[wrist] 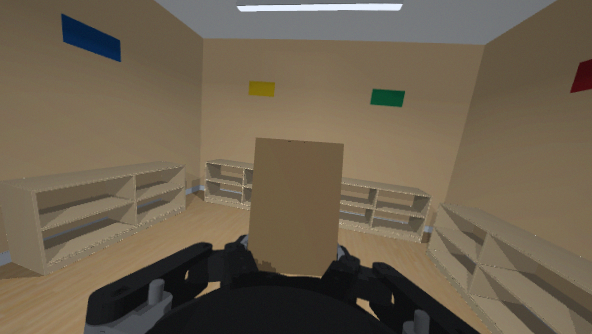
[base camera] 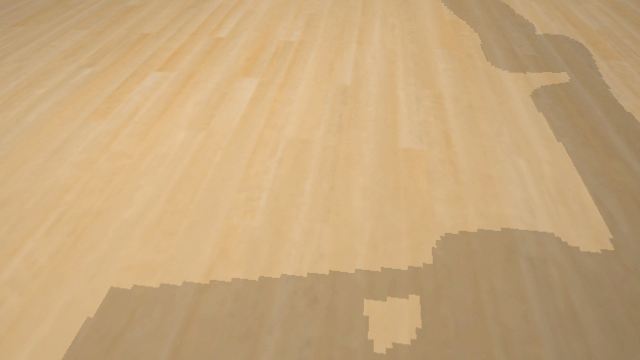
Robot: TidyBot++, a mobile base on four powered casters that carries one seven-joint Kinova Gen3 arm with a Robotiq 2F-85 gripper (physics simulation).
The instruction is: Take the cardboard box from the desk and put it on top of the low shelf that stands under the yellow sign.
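Places are measured from the arm's base along level axes (x ahead, y left, z up), in millimetres.
Pixels of known places: gripper, fingertip midpoint: (wrist: 292, 245).
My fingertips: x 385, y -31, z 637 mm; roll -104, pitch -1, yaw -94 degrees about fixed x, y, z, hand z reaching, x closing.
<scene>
Behind a point stands the place of what it marks.
The cardboard box (wrist: 298, 205) @(x 356, y -30, z 687 mm) is a plain brown upright panel in the middle of the wrist view. My gripper (wrist: 292, 245) @(x 385, y -31, z 637 mm) is shut on it, with a finger at each side of its lower part. The yellow sign (wrist: 261, 89) @(x 3107, y 511, z 1344 mm) hangs on the far wall, left of the centre. The low shelf (wrist: 225, 182) @(x 2787, y 867, z -52 mm) under it stands against that wall; its right part is hidden behind the box. The desk does not show in either view.
A green sign (wrist: 387, 98) @(x 2720, y -1223, z 1346 mm) hangs above another low shelf (wrist: 400, 189) @(x 2383, y -1442, z 213 mm) at the far wall. A low shelf (wrist: 41, 230) @(x 1334, y 1555, z -63 mm) stands at the left under a blue sign (wrist: 91, 38) @(x 1976, y 1804, z 1362 mm). Another shelf (wrist: 480, 232) stands at the right, near a red sign (wrist: 583, 76) @(x 1467, y -1940, z 1349 mm). Wooden floor (base camera: 300, 150) @(x 522, y -9, z -397 mm) shows with shadows on it.
</scene>
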